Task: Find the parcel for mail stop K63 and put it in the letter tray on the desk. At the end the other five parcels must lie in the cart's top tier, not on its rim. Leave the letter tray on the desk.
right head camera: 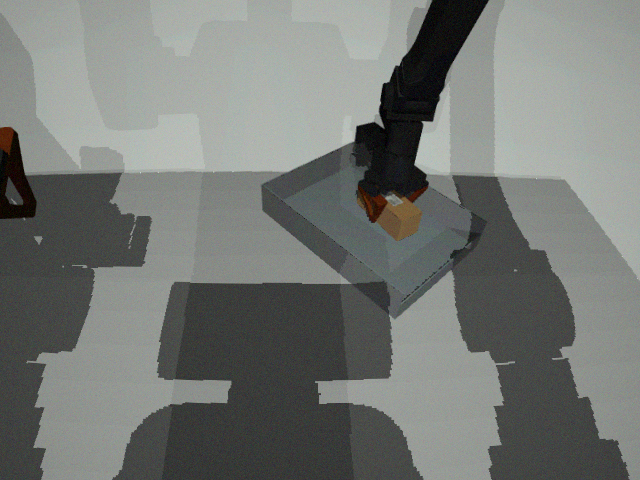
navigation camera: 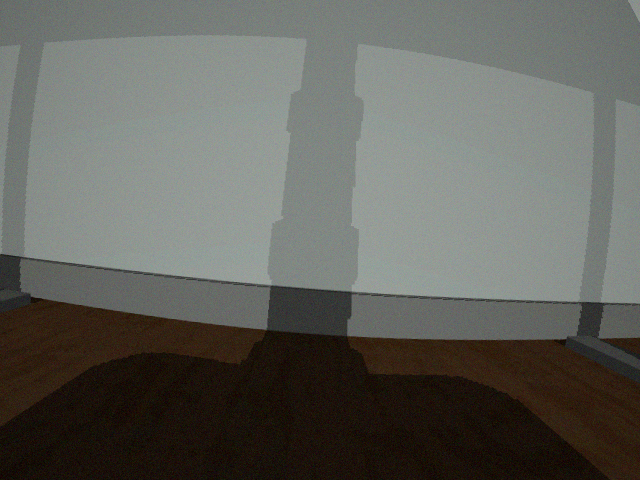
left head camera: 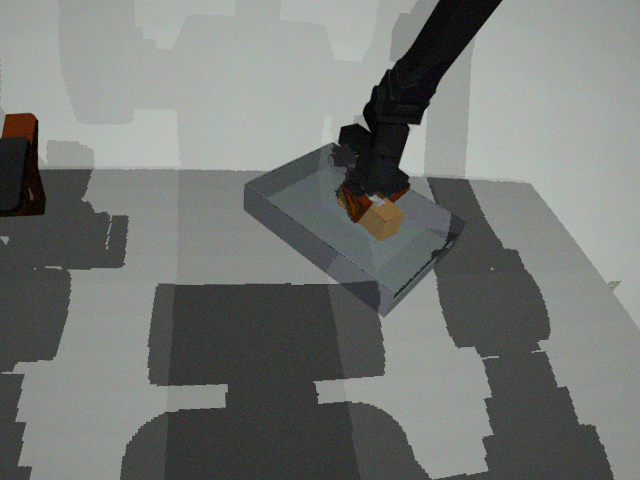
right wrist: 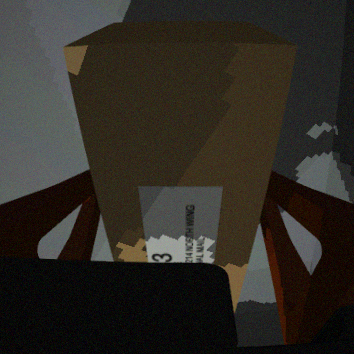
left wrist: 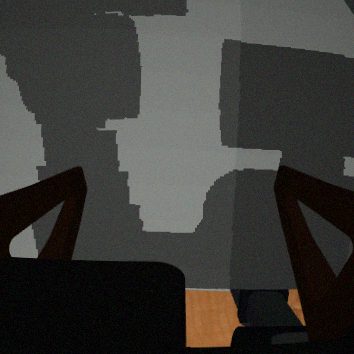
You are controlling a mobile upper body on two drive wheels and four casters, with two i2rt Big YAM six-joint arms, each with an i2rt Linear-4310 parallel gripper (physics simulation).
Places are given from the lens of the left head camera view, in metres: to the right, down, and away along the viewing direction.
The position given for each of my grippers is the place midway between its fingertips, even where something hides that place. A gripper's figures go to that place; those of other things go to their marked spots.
my right gripper (left head camera: 368, 215): 0.10, -0.05, 0.83
grey letter tray (left head camera: 297, 201): -0.05, -0.08, 0.84
grey desk (left head camera: 156, 322): -0.25, 0.12, 0.59
The marked spots on the grey desk and the grey letter tray are 0.38 m apart.
